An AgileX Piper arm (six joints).
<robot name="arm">
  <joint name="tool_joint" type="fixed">
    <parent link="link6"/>
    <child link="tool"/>
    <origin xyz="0 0 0" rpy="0 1.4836 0"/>
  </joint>
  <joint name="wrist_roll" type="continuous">
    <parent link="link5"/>
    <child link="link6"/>
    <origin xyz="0.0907 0 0.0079" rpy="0 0 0"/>
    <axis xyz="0.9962 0 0.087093"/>
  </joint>
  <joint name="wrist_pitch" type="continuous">
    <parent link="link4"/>
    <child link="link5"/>
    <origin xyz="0 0 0" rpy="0 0 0"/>
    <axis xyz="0 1 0"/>
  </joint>
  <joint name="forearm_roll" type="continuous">
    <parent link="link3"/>
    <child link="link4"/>
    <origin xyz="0.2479 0 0.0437" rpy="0 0 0"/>
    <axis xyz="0.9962 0 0.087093"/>
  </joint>
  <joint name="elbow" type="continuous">
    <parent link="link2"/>
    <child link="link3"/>
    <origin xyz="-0.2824 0 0.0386" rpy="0 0 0"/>
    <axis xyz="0 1 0"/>
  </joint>
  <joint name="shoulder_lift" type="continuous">
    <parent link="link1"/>
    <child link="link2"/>
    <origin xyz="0 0 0" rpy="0 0 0"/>
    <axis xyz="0 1 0"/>
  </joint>
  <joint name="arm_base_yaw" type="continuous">
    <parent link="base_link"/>
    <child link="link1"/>
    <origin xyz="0 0 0.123" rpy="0 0 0"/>
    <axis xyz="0 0 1"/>
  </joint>
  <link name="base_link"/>
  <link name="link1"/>
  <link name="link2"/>
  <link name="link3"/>
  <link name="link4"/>
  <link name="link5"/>
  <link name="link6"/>
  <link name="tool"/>
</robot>
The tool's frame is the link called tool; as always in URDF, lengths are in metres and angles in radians. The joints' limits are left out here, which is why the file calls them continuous.
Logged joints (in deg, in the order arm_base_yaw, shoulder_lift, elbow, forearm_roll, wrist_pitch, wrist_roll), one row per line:
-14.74 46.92 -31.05 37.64 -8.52 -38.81
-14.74 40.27 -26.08 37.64 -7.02 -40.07
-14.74 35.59 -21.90 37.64 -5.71 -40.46
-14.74 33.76 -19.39 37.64 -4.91 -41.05
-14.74 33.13 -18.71 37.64 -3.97 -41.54
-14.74 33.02 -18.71 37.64 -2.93 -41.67
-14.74 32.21 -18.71 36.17 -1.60 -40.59
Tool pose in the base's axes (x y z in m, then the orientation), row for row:
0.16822 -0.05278 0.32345 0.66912 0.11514 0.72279 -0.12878
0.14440 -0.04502 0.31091 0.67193 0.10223 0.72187 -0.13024
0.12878 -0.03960 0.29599 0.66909 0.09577 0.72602 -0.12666
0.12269 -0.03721 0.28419 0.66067 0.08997 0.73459 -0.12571
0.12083 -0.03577 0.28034 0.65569 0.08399 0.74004 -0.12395
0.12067 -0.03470 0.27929 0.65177 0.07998 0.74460 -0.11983
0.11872 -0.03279 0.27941 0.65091 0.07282 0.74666 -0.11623
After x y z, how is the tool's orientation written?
As a quaternion, w x y z.
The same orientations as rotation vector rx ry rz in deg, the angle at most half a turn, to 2 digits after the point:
14.87 93.37 -16.64
13.19 93.15 -16.81
12.37 93.79 -16.36
11.66 95.21 -16.29
10.91 96.11 -16.10
10.40 96.85 -15.59
9.48 97.15 -15.12

